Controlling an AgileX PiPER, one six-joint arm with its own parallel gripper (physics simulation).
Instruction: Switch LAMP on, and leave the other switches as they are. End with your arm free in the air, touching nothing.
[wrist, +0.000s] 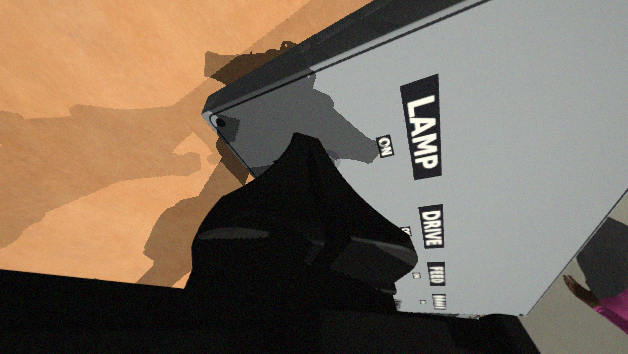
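Note:
The grey switch panel (525, 125) fills the right of the wrist view, with its lettering turned sideways. The LAMP label (422, 127) is nearest, with a small ON mark (384, 146) beside it. A faint rounded edge of the LAMP switch's base (336, 159) shows just right of the fingertips; its lever is hidden behind the black fingers. My gripper (301, 151) is shut, its fingertips together in front of the panel near that base. I cannot tell whether they touch the lever or which way it points.
The DRIVE label (432, 226), the FEED label (436, 274) and a smaller unreadable label (439, 301) follow farther along the panel. Their levers are hidden by the gripper. A wooden surface (100, 60) with arm shadows lies at left. Part of a person in pink (617, 307) shows at lower right.

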